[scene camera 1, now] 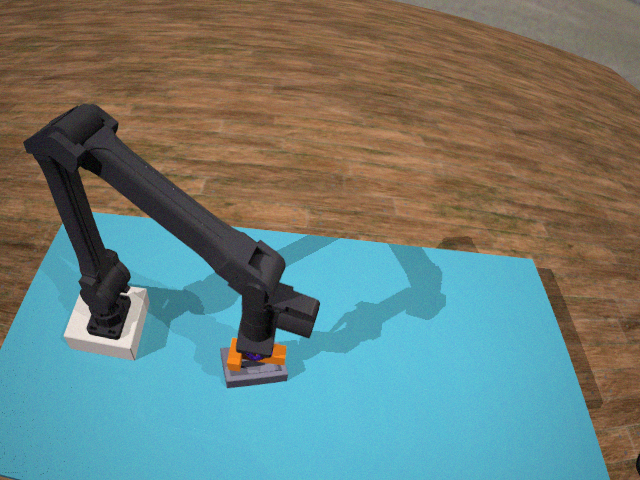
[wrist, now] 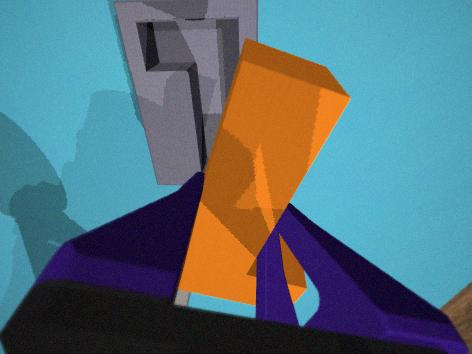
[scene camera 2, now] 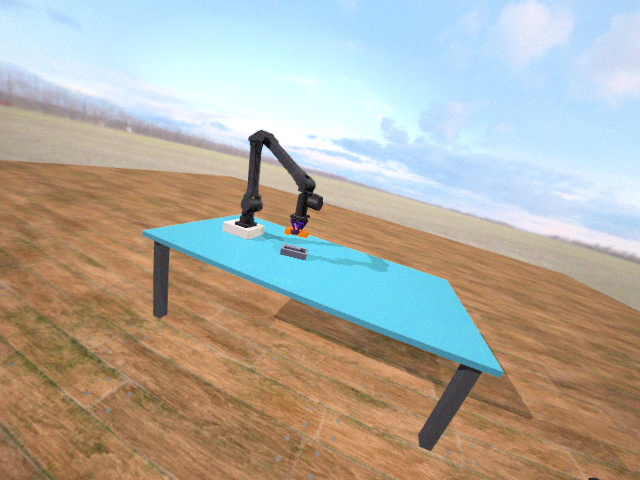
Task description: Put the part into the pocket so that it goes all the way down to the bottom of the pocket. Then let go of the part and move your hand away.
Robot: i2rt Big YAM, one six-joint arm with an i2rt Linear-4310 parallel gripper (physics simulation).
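Note:
In my gripper, which the wrist view shows too, I hold an orange L-shaped block, and nothing else touches it. A grey pocket block is here to be seen as well.

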